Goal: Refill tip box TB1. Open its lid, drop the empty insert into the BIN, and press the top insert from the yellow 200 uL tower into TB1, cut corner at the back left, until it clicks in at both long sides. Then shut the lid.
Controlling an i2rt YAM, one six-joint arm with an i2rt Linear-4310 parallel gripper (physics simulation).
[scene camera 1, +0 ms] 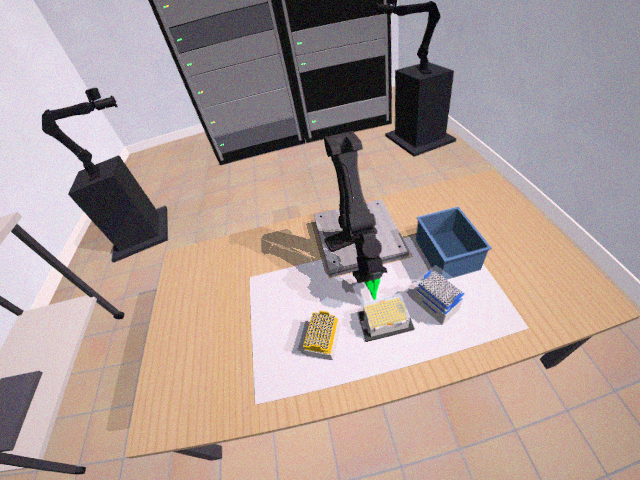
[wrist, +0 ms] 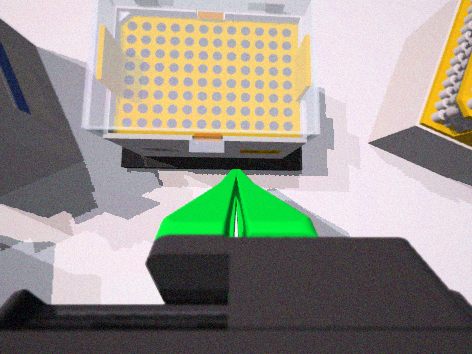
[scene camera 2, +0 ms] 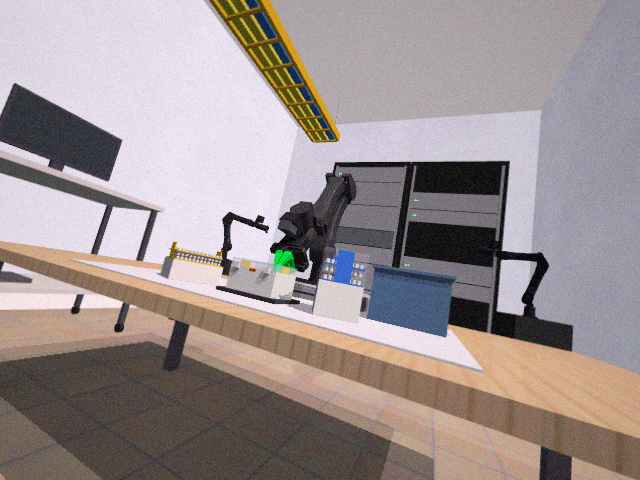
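The tip box stands on the white mat. Its clear lid lies over it and looks down or nearly so; any small gap is hard to tell. Under the lid is a yellow insert with grey round holes and a cut corner at top left in the wrist view. My gripper is shut and empty, its green tips by the box's robot-side long wall. The yellow tower holds stacked tips. The blue BIN stands behind right.
A blue tip tower stands between the box and the bin. A black base lies under the tip box. The robot's grey base plate is behind. Two other arms and server racks stand beyond the table.
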